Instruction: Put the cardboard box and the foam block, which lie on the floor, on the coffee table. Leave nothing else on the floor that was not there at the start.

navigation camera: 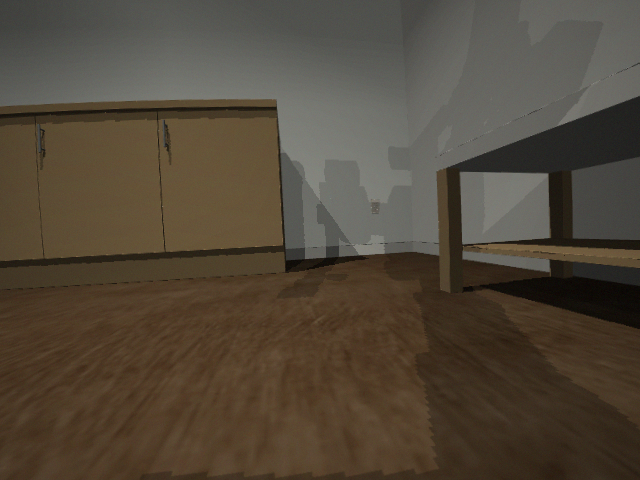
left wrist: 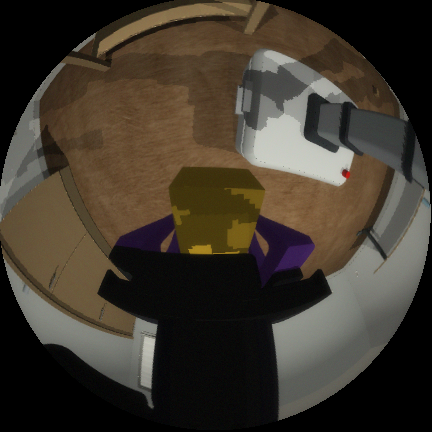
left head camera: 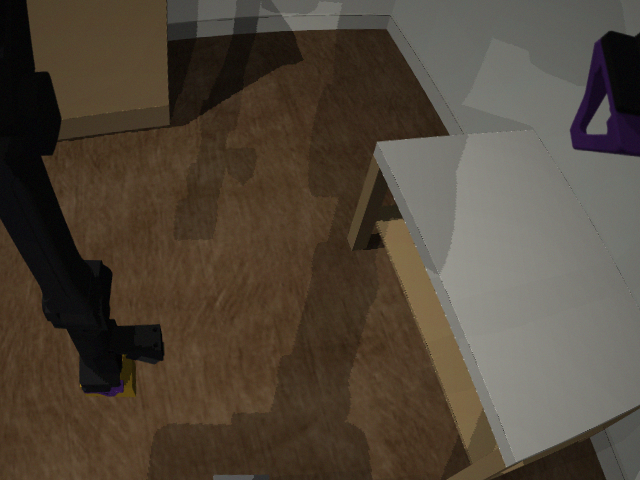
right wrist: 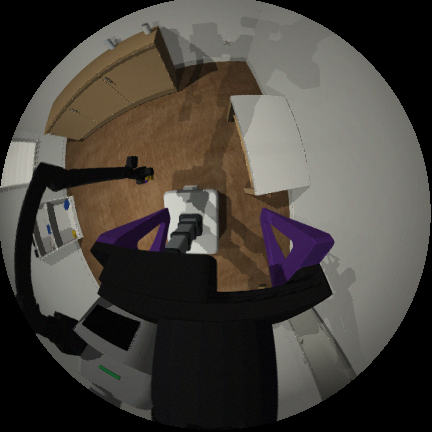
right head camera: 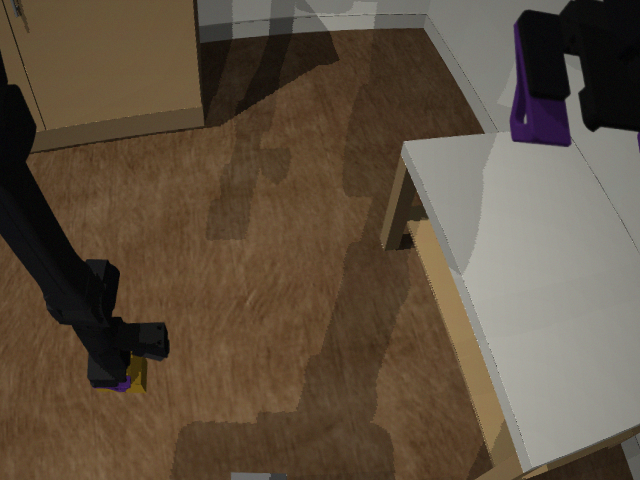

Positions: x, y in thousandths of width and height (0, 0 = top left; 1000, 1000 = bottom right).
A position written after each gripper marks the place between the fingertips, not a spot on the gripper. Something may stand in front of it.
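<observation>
The left head camera shows the left gripper (left head camera: 173, 789) and a coffee table (left head camera: 815, 643). Visible to the right head camera: the right gripper (right head camera: 907, 286), the left gripper (right head camera: 190, 780) and the coffee table (right head camera: 821, 532). The navigation camera gives a wooden cabinet (navigation camera: 196, 399), plus the coffee table (navigation camera: 916, 268). In the right wrist view are a shelf unit (right wrist: 145, 513), the right gripper (right wrist: 497, 492) and the coffee table (right wrist: 638, 372). The left wrist view has a window with blinds (left wrist: 341, 791) and the left gripper (left wrist: 494, 494).
</observation>
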